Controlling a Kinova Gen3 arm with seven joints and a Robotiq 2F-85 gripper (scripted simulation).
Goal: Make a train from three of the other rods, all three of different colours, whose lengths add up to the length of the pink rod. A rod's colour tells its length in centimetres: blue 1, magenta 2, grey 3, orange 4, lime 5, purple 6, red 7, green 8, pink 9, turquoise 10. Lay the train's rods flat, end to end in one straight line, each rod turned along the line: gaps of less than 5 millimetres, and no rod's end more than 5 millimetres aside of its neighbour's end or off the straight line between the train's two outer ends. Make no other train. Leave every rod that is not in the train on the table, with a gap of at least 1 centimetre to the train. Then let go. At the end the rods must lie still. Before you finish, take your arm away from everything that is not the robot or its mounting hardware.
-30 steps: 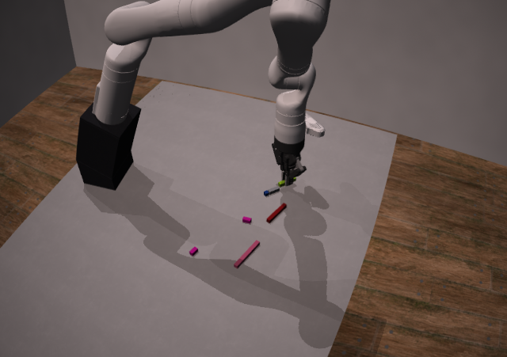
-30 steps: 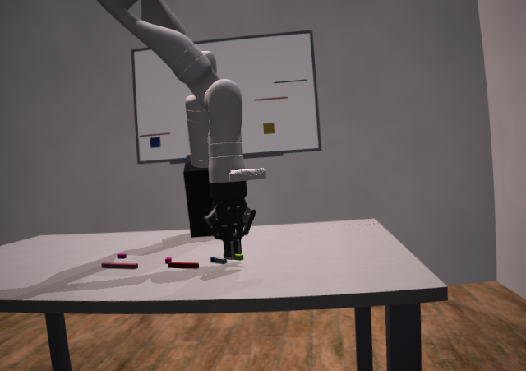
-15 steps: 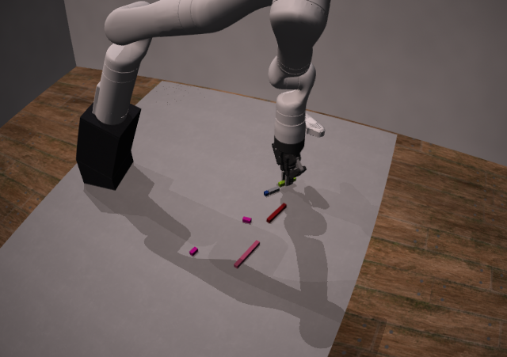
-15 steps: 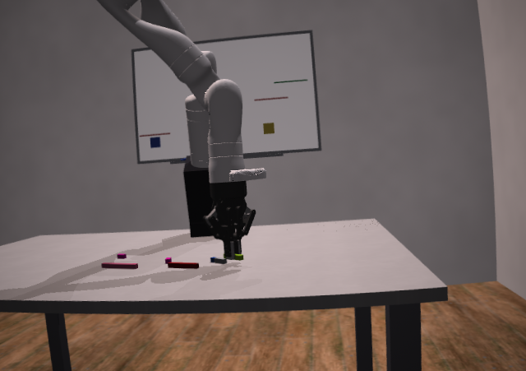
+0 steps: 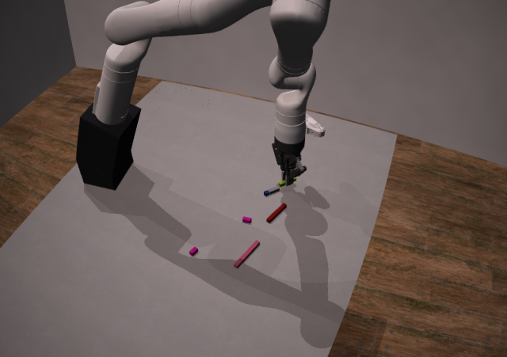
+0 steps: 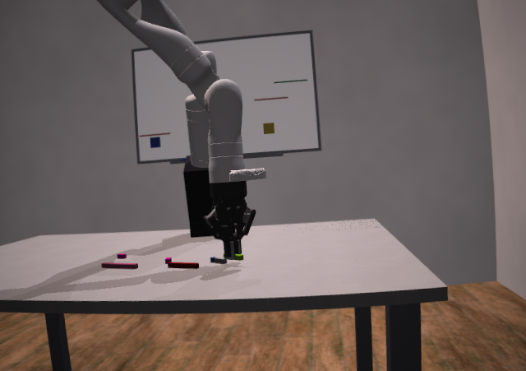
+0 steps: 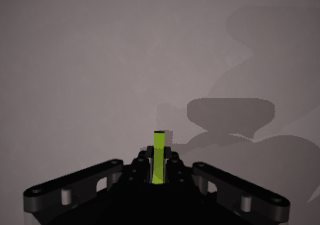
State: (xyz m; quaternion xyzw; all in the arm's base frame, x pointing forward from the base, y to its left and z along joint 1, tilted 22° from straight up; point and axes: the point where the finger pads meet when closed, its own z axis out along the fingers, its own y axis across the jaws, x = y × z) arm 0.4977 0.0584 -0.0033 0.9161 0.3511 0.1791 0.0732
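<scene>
My gripper is now 3 cm to the left of the grey rod, 3 cm past it and 3 cm above it. From my hand the other things lie so: lime rod: 1 cm below; blue rod: 5 cm behind, 4 cm to the right, 3 cm below; red rod: 11 cm to the right, 3 cm below, 1 cm behind.
</scene>
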